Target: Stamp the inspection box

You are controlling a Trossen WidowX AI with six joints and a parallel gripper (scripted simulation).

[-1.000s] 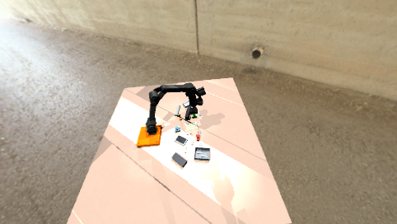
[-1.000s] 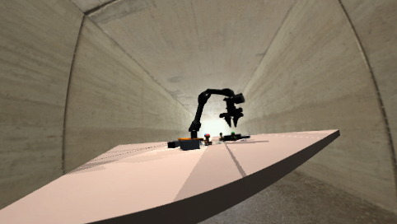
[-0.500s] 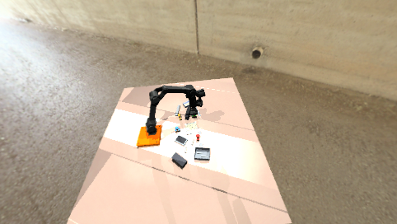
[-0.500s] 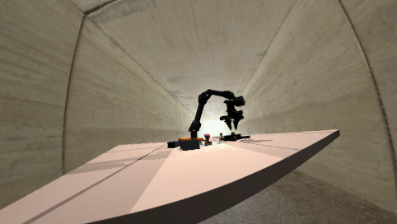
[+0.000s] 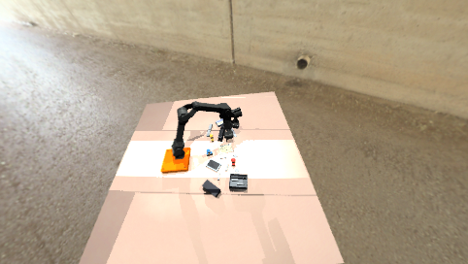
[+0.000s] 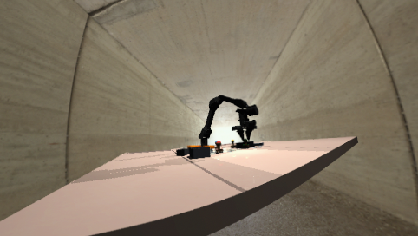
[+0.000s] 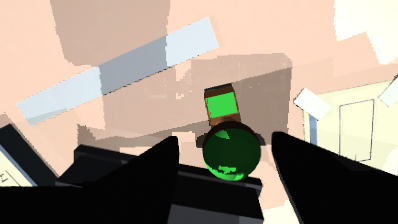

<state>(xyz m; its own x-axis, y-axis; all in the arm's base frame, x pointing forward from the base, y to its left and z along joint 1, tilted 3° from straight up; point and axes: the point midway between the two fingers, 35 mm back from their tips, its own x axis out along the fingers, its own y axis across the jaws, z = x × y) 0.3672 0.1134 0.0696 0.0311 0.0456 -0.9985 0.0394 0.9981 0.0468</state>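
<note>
The green-knobbed pass stamp is 3 cm below my gripper tip. The rest, counted from my gripper tip: blue-topped stamp (16 cm behind, 13 cm to the right, 3 cm below); grey-blue strip (3 cm ahead, 7 cm to the left, 5 cm below); card (4 cm behind, 10 cm to the right, 5 cm below).
</note>
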